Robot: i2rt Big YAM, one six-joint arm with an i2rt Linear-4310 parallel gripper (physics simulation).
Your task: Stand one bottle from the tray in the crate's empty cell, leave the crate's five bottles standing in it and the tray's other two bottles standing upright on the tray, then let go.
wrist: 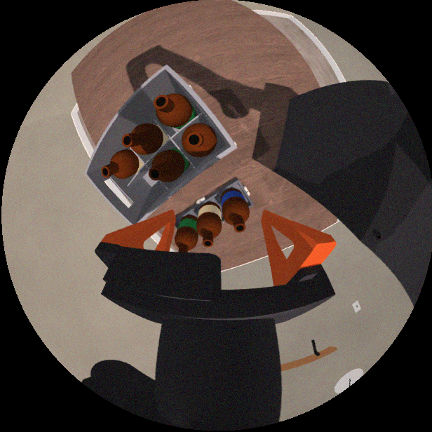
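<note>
The grey crate (112,145) is at upper left. Five brown bottles (174,110) (146,138) (124,164) (199,140) (168,165) stand in its cells. Its empty cell (142,192) is at the lower end, beside a green-labelled bottle. The small grey tray (216,196) lies below and right of the crate. On it stand three upright brown bottles in a row: green-labelled (186,237), cream-labelled (209,226) and blue-labelled (235,209). My gripper (218,214) is open and empty, above the tray, its orange fingers on either side of the row in view. The green-labelled tray bottle's neck is partly hidden by the gripper body.
The brown wooden table (225,45) bears the crate and tray, which stand close together. The dark arm (340,130) fills the right side of the view, and shadows of the arm fall across the table beyond the crate. A pale rim runs along the table's outer edge.
</note>
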